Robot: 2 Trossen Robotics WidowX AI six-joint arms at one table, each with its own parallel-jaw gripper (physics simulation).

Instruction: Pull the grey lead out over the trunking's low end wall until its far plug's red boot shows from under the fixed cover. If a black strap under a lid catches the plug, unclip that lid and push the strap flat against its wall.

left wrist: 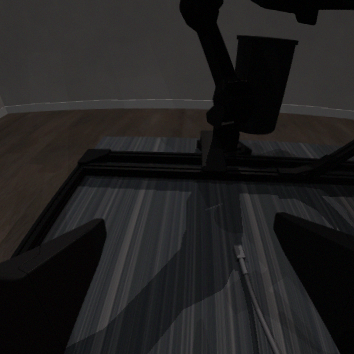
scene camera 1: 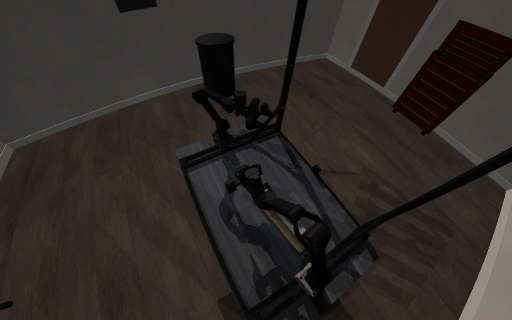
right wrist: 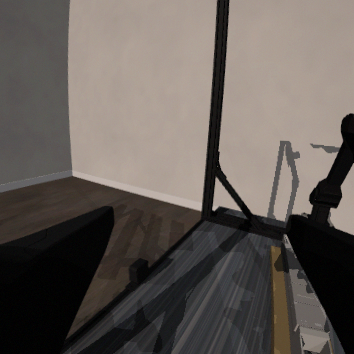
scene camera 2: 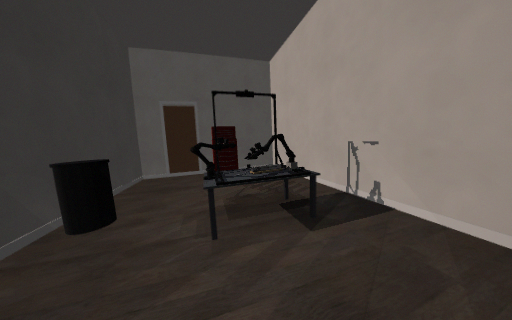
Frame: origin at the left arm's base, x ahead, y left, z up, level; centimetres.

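Seen in the pictures: left gripper, fingertip midpoint: (left wrist: 190,224) (scene camera 1: 235,170) (scene camera 2: 246,159); right gripper, fingertip midpoint: (scene camera 1: 272,121) (right wrist: 202,219) (scene camera 2: 234,145); left arm's base, origin of the base link: (scene camera 1: 313,279) (right wrist: 317,219) (scene camera 2: 291,162); right arm's base, origin of the base link: (left wrist: 223,144) (scene camera 1: 223,137) (scene camera 2: 210,176).
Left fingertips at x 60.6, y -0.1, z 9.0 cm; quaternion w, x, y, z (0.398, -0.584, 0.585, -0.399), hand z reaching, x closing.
Observation:
Pixels of each thing's top centre, then the offset from my left fingertips to it. "pt": a spot on its surface instead.
- grey lead, surface spot: (left wrist: 256,307) pt dx +0.5, dy -8.5, dz -17.4 cm
- plug, middle of its top: (left wrist: 241,257) dx +7.5, dy -8.4, dz -18.0 cm
- small dark block, surface spot: (right wrist: 138,270) (scene camera 1: 314,167) pt dx -18.7, dy -46.0, dz -14.3 cm
The grey lead (left wrist: 256,307) lies on the table in the left wrist view, its pale near plug (left wrist: 240,251) pointing away from the camera. My left gripper (left wrist: 190,224) (scene camera 2: 249,157) is open and empty, above the table and the lead. My right gripper (right wrist: 202,219) is open and empty, raised near its own end of the table. The pale trunking (right wrist: 307,302) shows partly at the lower right of the right wrist view, beside a yellow-brown strip (right wrist: 280,305) (scene camera 1: 284,231). The left arm hides much of the trunking in scene camera 1. The red boot and black strap cannot be made out.
A black frame edges the table, with an upright post (right wrist: 216,100) (scene camera 1: 292,60) near one corner. A small dark block (right wrist: 138,270) (scene camera 1: 315,170) sits at the table's long edge. A black bin (scene camera 1: 216,62) (scene camera 2: 84,196) (left wrist: 265,82) stands on the floor beyond the right arm.

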